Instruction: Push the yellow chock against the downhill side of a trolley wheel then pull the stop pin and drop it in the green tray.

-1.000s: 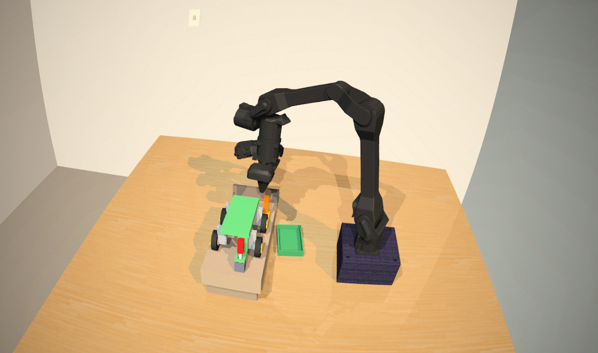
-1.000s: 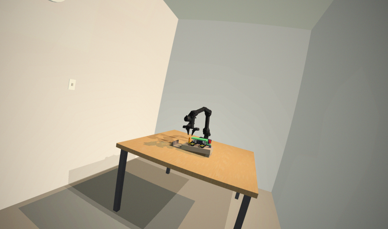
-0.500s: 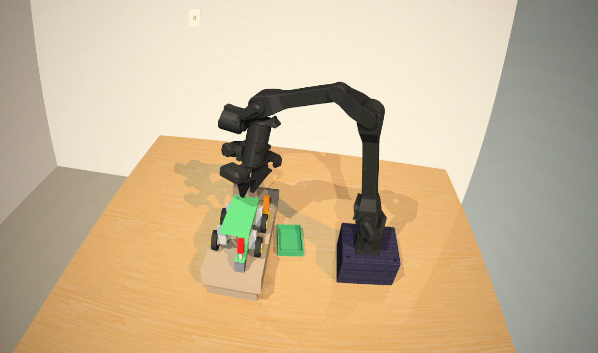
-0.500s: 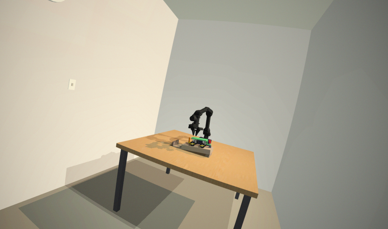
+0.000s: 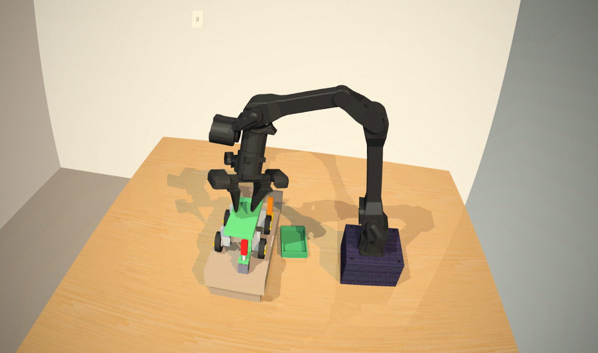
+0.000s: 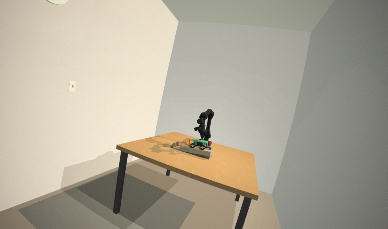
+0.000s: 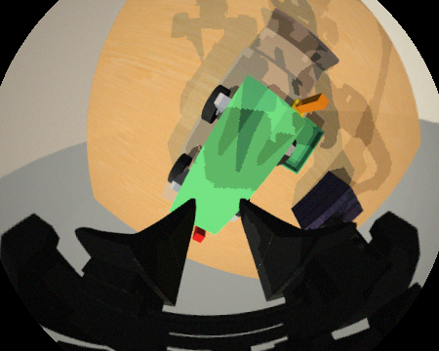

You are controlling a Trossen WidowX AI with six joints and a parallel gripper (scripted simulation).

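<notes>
My gripper tip is now 100 mm to the right of the red-headed stop pin, 50 mm above it and 20 mm past it. Also, from my gripper tip: green tray: 190 mm below, 130 mm behind, 100 mm to the right; yellow chock: 120 mm to the right, 100 mm below, 50 mm behind; green-topped trolley: 70 mm below, 10 mm to the right.
</notes>
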